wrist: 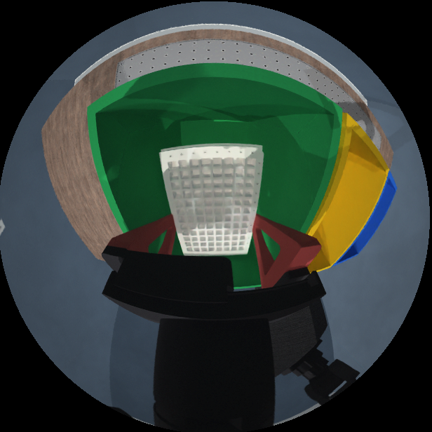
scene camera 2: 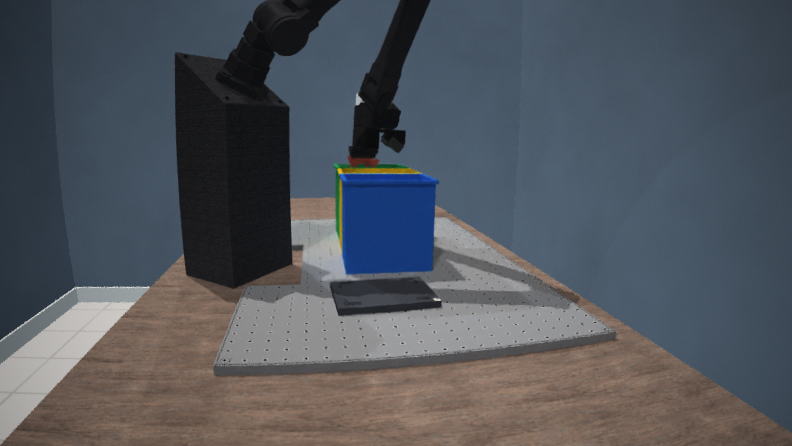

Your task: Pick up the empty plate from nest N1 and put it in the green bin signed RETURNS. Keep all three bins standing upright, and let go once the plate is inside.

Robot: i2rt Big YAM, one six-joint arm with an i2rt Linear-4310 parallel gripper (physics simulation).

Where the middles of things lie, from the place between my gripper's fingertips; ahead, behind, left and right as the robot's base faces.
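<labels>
My gripper is 1 cm short of the white plate [wrist: 212, 188]. Counting from my hand, there's a green bin [wrist: 299, 128] that's 4 cm below and 2 cm ahead. The yellow bin [wrist: 358, 177] is 4 cm below my hand too, and 14 cm to the right of it, while the blue bin [scene camera 2: 387, 219] is 4 cm below my hand, 27 cm to the right of it and 2 cm behind it.
</labels>
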